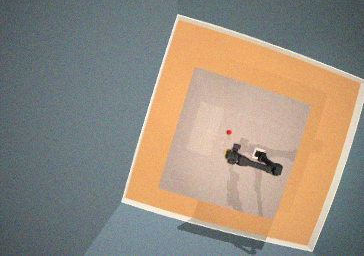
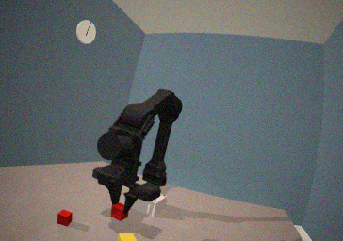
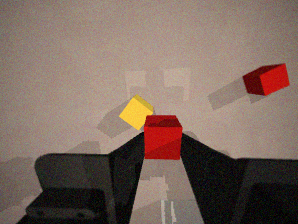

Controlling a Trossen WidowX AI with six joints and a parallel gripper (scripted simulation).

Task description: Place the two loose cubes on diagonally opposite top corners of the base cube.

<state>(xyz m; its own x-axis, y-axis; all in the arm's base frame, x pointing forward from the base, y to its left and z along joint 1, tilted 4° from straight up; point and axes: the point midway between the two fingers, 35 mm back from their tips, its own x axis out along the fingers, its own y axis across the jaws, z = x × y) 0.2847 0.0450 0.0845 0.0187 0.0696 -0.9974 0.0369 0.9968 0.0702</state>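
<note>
Now: gripper tip 40 mm to the right of the yellow base cube and 90 mm above it.
</note>
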